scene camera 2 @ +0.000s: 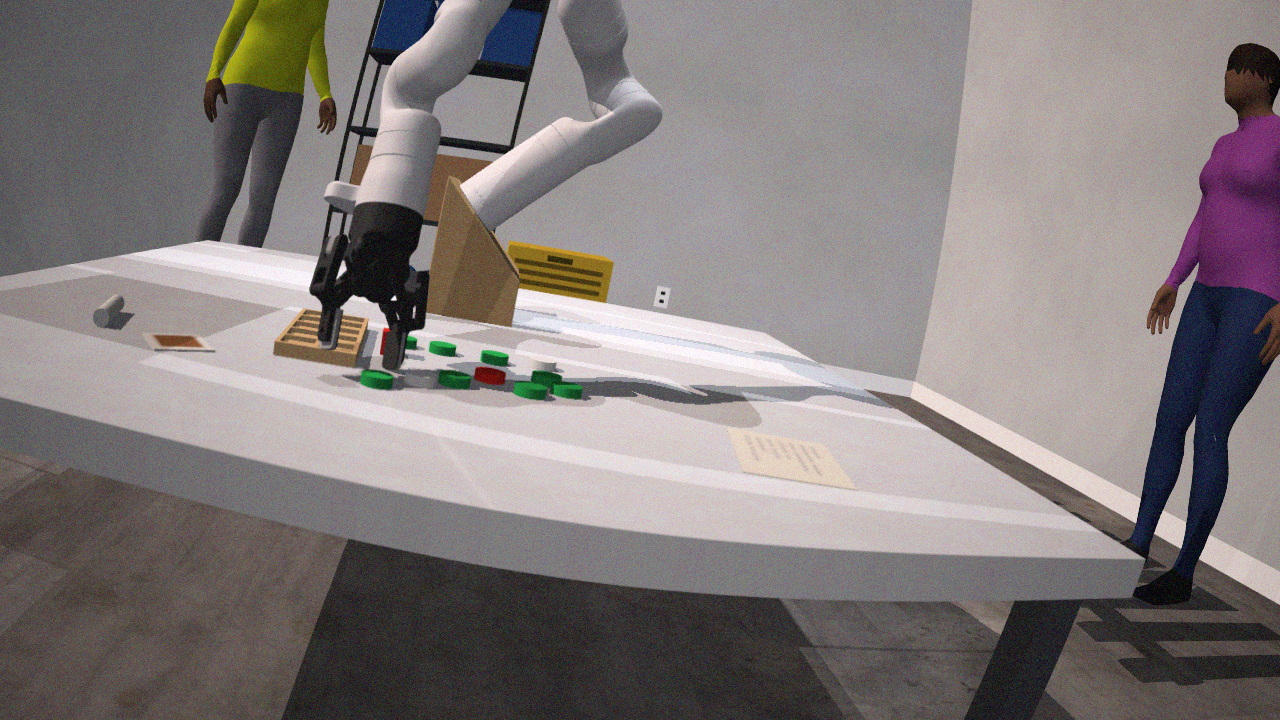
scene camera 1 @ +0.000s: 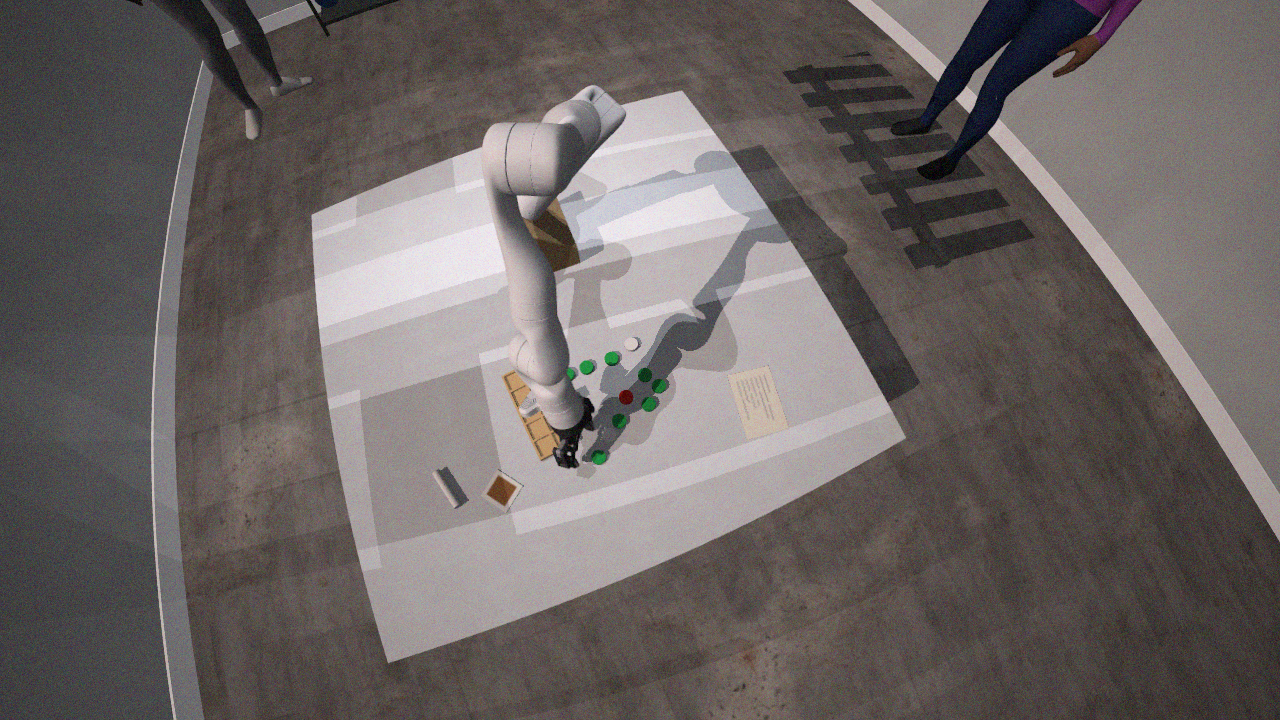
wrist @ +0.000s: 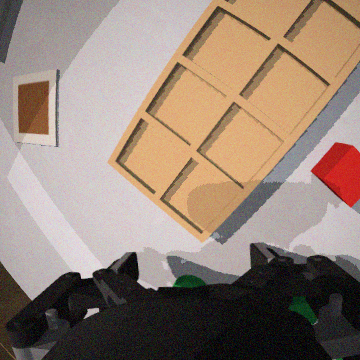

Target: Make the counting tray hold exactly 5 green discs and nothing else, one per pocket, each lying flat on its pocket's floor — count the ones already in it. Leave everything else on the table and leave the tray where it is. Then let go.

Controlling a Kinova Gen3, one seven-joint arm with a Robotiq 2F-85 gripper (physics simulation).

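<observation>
The wooden counting tray (scene camera 1: 537,437) (scene camera 2: 317,353) (wrist: 234,96) lies on the table; the pockets in the wrist view are empty, and its far end is cut off there. My gripper (scene camera 2: 361,351) (wrist: 192,260) is open and empty, low by the tray's near end. A green disc (scene camera 1: 598,457) (scene camera 2: 376,379) (wrist: 189,281) lies flat outside the tray, partly hidden by the gripper body in the wrist view. Several more green discs lie on the table, among them one disc (scene camera 1: 620,420) (scene camera 2: 454,379), another disc (scene camera 1: 612,358) and a further disc (scene camera 1: 649,404).
A red block (scene camera 2: 387,342) (wrist: 340,172) stands beside the tray. A red disc (scene camera 1: 625,396) (scene camera 2: 489,376) and a white disc (scene camera 1: 632,343) (scene camera 2: 543,364) lie among the green ones. A brown-centred square (scene camera 1: 502,489) (wrist: 34,107), a grey cylinder (scene camera 1: 449,488) and a paper (scene camera 1: 757,401) lie farther out.
</observation>
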